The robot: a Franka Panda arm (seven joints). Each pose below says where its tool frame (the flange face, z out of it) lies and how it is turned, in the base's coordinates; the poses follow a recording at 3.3 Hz.
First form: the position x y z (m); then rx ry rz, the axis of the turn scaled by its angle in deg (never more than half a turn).
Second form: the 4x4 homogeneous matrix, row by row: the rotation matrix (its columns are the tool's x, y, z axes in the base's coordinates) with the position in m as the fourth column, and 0 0 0 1 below. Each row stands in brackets. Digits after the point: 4 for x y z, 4 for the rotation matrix.
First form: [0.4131 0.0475 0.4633 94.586 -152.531 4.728]
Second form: [[-0.4449 -0.8953 0.0209 0.4131], [-0.8949 0.4435 -0.0490 0.0475], [0.0346 -0.0405 -0.9986 0.4633], [0 0 0 1]]
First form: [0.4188 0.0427 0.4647 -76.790 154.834 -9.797]
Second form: [[-0.6006 -0.7839 0.1574 0.4188], [-0.7975 0.6015 -0.0476 0.0427], [-0.0573 -0.1541 -0.9864 0.4647], [0 0 0 1]]
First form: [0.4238 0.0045 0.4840 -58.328 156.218 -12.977]
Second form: [[-0.7351 -0.6263 0.2595 0.4238], [-0.6605 0.7479 -0.0662 0.0045], [-0.1526 -0.2201 -0.9635 0.4840], [0 0 0 1]]
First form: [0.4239 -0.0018 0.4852 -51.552 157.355 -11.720]
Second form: [[-0.7803 -0.5629 0.2725 0.4239], [-0.5971 0.8002 -0.0567 -0.0018], [-0.1861 -0.2070 -0.9605 0.4852], [0 0 0 1]]
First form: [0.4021 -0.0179 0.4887 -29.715 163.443 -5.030]
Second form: [[-0.9081 -0.3394 0.2453 0.4021], [-0.3538 0.9352 -0.0160 -0.0179], [-0.2239 -0.1013 -0.9693 0.4887], [0 0 0 1]]
